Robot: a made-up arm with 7 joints. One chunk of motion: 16 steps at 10 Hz.
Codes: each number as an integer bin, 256 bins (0 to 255) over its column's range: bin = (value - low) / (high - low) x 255, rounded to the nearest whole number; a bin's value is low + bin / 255 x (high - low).
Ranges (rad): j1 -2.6..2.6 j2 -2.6..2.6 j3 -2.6..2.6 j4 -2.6..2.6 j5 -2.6..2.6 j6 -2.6..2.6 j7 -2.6..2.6
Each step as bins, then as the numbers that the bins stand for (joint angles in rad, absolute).
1 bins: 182 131 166 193 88 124 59
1 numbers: 1.1114 0.0714 0.7851 1.3357 -0.8055 -0.0714 -1.3969
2 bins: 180 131 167 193 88 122 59
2 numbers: 1.0706 0.0714 0.8055 1.3357 -0.8055 -0.1122 -1.3969
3 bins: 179 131 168 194 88 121 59
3 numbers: 1.0502 0.0714 0.8259 1.3561 -0.8055 -0.1325 -1.3969
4 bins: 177 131 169 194 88 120 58
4 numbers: 1.0094 0.0714 0.8463 1.3561 -0.8055 -0.1529 -1.4173
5 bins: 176 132 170 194 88 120 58
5 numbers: 0.9890 0.0918 0.8667 1.3561 -0.8055 -0.1529 -1.4173
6 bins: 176 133 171 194 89 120 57
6 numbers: 0.9890 0.1122 0.8871 1.3561 -0.7851 -0.1529 -1.4376
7 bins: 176 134 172 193 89 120 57
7 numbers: 0.9890 0.1325 0.9075 1.3357 -0.7851 -0.1529 -1.4376
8 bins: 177 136 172 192 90 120 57
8 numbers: 1.0094 0.1733 0.9075 1.3153 -0.7647 -0.1529 -1.4376
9 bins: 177 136 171 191 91 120 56
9 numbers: 1.0094 0.1733 0.8871 1.2949 -0.7443 -0.1529 -1.4580
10 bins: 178 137 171 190 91 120 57
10 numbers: 1.0298 0.1937 0.8871 1.2745 -0.7443 -0.1529 -1.4376
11 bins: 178 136 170 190 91 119 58
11 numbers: 1.0298 0.1733 0.8667 1.2745 -0.7443 -0.1733 -1.4173
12 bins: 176 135 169 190 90 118 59
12 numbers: 0.9890 0.1529 0.8463 1.2745 -0.7647 -0.1937 -1.3969
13 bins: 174 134 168 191 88 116 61
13 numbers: 0.9482 0.1325 0.8259 1.2949 -0.8055 -0.2345 -1.3561
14 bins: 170 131 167 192 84 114 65
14 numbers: 0.8667 0.0714 0.8055 1.3153 -0.8871 -0.2753 -1.2745
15 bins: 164 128 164 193 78 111 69
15 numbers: 0.7443 0.0102 0.7443 1.3357 -1.0094 -0.3365 -1.1929
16 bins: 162 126 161 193 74 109 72
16 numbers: 0.7035 -0.0306 0.6831 1.3357 -1.0910 -0.3773 -1.1318
